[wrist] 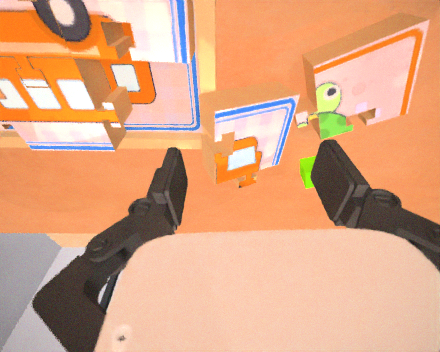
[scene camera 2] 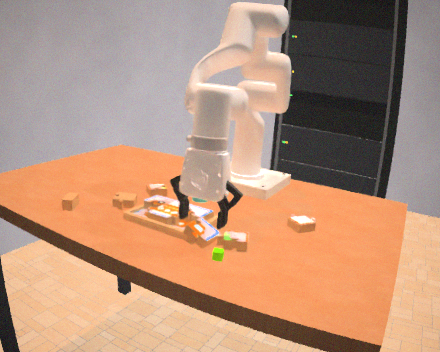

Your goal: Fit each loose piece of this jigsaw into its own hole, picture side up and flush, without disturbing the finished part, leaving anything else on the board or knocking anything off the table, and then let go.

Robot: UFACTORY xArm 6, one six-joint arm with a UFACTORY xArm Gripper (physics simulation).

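Note:
The jigsaw board has a pale wooden rim and an orange bus picture. At its lower right corner in the wrist view, a recess shows a printed blue border and bus end. A loose piece with a blue border and orange bus window is picture side up beside the board's right end; whether it touches the rim is unclear. My gripper is wide open and empty, above this piece, which shows between the fingers in the wrist view. Part of the board is hidden behind the gripper in the scene view.
A piece with a green creature and a green cube lie close by. A pale-topped piece is farther right. Wooden pieces lie left and behind. A teal disc is partly hidden behind the gripper.

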